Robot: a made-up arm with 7 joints. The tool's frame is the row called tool.
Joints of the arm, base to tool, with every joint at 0 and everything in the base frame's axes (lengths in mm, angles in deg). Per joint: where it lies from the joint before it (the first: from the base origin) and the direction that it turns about. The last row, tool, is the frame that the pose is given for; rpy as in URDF.
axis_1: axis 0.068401 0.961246 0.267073 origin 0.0 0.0 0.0
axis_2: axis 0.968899 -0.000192 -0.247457 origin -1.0 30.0 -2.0
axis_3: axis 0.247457 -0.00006 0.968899 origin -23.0 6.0 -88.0
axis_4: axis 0.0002 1 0.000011 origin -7.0 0.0 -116.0
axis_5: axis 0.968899 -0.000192 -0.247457 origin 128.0 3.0 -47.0
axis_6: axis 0.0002 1 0.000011 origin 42.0 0.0 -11.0
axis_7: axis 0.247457 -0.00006 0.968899 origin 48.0 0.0 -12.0
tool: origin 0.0 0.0 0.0 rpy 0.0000 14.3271 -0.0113
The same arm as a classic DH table. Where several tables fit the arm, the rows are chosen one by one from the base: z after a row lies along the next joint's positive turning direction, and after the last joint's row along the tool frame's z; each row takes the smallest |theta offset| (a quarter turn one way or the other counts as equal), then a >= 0, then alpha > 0; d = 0 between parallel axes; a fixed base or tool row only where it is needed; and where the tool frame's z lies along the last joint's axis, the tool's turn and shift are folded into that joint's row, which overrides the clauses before.
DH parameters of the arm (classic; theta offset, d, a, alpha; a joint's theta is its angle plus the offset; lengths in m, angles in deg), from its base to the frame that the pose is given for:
base (fixed): -4.07 0 0 -74.51
axis_1: -75.12 0.0282 -0.0104 -90
axis_2: 74 -0.001 -0.006 90
axis_3: 90 -0.2051 0.0219 -90
axis_4: 90 0.003 0.0139 90
axis_5: 0 0.1791 0.0003 -90
axis_6: -90 0 0.0495 90
axis_7: 0 0.0003 0 0

